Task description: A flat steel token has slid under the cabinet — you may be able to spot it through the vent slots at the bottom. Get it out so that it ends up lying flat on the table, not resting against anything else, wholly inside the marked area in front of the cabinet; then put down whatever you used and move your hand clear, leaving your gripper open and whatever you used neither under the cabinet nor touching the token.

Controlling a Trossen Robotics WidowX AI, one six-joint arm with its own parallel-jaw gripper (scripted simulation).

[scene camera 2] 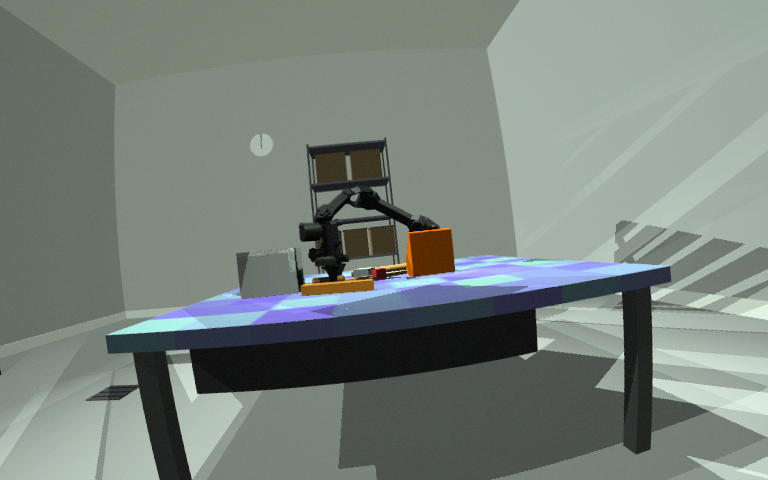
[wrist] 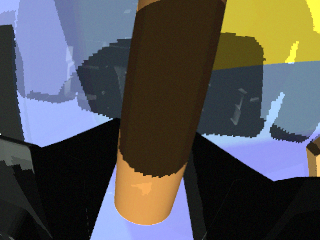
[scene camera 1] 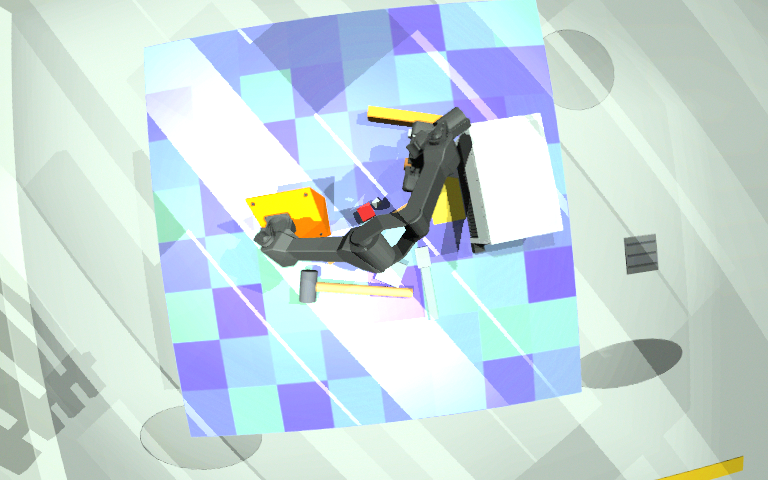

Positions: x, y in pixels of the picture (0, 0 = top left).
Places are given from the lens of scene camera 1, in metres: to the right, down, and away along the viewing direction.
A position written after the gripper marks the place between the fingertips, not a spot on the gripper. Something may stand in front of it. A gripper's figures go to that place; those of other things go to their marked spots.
gripper (scene camera 1: 414, 166): 0.09, -0.22, 0.74
orange stick (scene camera 1: 378, 114): -0.02, -0.36, 0.71
hammer (scene camera 1: 309, 286): -0.21, 0.13, 0.70
pale scraper (scene camera 1: 422, 254): 0.11, 0.04, 0.74
white cabinet (scene camera 1: 507, 182): 0.30, -0.14, 0.60
The marked spots on the white cabinet and the orange stick are 0.41 m apart.
